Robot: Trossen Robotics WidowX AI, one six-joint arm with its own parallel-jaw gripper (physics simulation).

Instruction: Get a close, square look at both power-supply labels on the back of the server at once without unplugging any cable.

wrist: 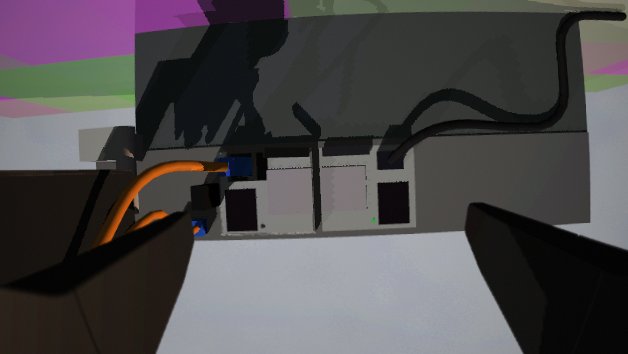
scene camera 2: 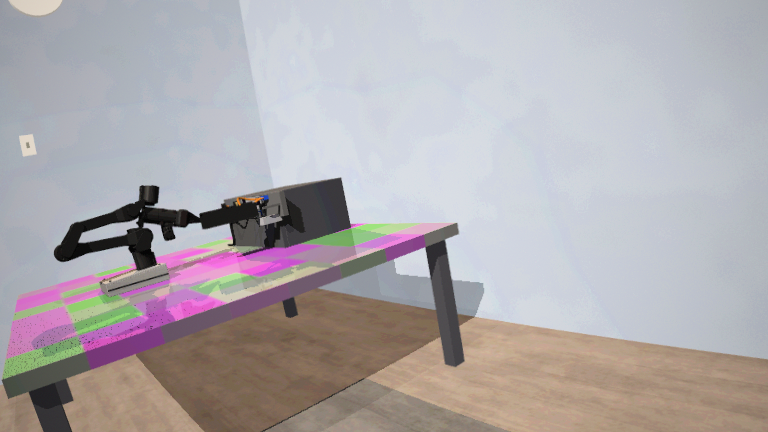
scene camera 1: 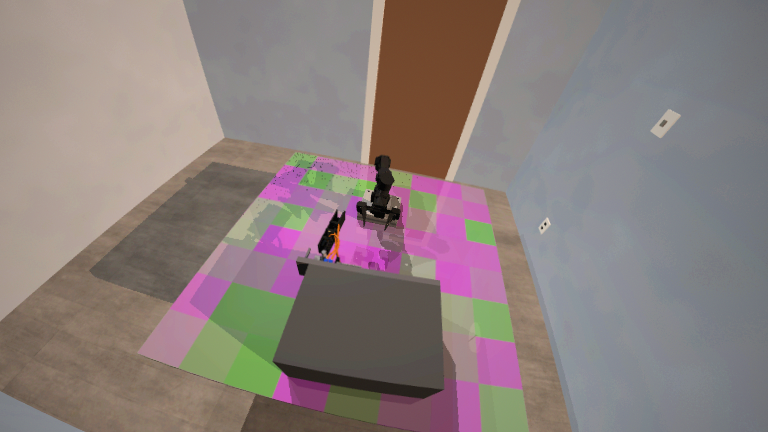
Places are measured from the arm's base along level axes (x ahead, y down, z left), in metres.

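Where they show: gripper, fingertip midpoint: (wrist: 330, 222) (scene camera 2: 198, 221) (scene camera 1: 374, 228); arm's base at its link origin: (scene camera 2: 146, 267).
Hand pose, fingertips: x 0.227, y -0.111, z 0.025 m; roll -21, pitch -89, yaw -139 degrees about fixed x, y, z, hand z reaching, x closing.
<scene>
Things, the pixels of their top centre, and the offset from my fingertips. "spot": a spot on its surface instead. Level surfaces: height alone.
- left label at a spot on its surface: (wrist: 289, 192) spot: dx +0.217, dy -0.004, dz -0.023 m
- right label at a spot on its surface: (wrist: 343, 187) spot: dx +0.223, dy -0.002, dz +0.026 m
- black cable at a spot on its surface: (wrist: 475, 124) spot: dx +0.193, dy +0.048, dz +0.139 m
- long black bracket at a spot on its surface: (wrist: 45, 215) spot: dx +0.057, dy -0.001, dz -0.137 m
- green table at its surface level: dy +0.159 m
The grey server (scene camera 1: 365, 327) (scene camera 2: 319, 212) (wrist: 500, 175) stands on the table. In the wrist view its back holds two pale power-supply units side by side. The left label (wrist: 289, 192) and the right label (wrist: 343, 187) are pale pink, near the view's middle, almost square-on and unobstructed. Some shadow falls on the right label; I can read no text. A black cable (wrist: 475, 124) runs to the right unit. Orange cables (wrist: 175, 166) (scene camera 1: 337, 244) run to blue plugs at the left. My gripper (scene camera 1: 375, 227) (scene camera 2: 197, 219) (wrist: 330, 222) is open and empty, apart from the server's back.
A long black bracket (scene camera 1: 328, 236) (scene camera 2: 228, 216) (wrist: 45, 215) sticks out behind the server, beside the gripper's left finger in the wrist view. That finger covers part of the orange cables. The chequered pink and green table (scene camera 1: 247, 343) (scene camera 2: 370, 236) bears the arm's base (scene camera 2: 134, 280). Walls surround it.
</scene>
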